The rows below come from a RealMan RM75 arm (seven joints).
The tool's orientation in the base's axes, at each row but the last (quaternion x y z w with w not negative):
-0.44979, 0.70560, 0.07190, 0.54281
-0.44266, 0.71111, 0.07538, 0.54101
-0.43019, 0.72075, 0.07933, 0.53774
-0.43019, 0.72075, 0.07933, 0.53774
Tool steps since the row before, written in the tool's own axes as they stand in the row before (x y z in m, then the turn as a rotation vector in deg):
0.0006, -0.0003, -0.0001, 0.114, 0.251, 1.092
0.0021, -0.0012, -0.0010, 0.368, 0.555, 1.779
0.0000, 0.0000, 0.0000, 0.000, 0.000, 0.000
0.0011, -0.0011, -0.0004, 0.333, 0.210, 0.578
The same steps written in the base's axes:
0.0001, -0.0006, -0.0003, 0.586, 0.727, -0.629
0.0001, -0.0025, -0.0009, 0.847, 1.172, -1.231
0.0000, 0.0000, 0.0000, 0.000, 0.000, 0.000
0.0004, -0.0015, -0.0004, 0.243, 0.285, -0.590

